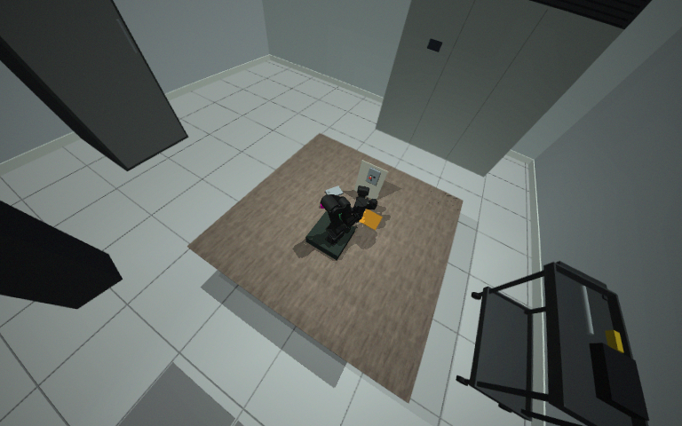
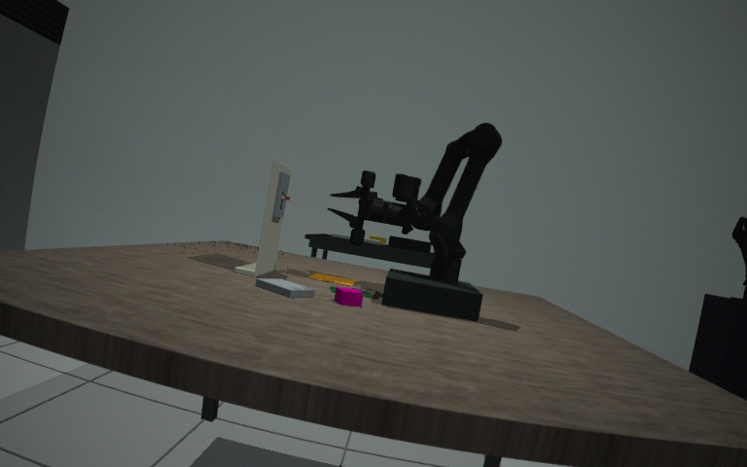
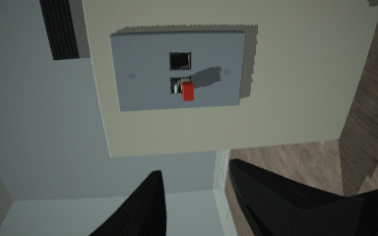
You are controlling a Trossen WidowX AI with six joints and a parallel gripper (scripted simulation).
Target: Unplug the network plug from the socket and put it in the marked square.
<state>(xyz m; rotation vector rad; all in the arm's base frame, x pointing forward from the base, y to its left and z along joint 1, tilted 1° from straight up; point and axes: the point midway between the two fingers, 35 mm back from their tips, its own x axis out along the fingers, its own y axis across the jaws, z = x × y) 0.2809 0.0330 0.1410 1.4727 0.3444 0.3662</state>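
The network plug is 11 cm ahead of my gripper tip and 3 cm to the left of it. The rest, counted from my gripper tip: green piece (11 cm behind, 3 cm to the left, 20 cm below); orange marked square (1 cm behind, 11 cm to the right, 20 cm below); upright panel (13 cm ahead, 3 cm to the left, 8 cm below).
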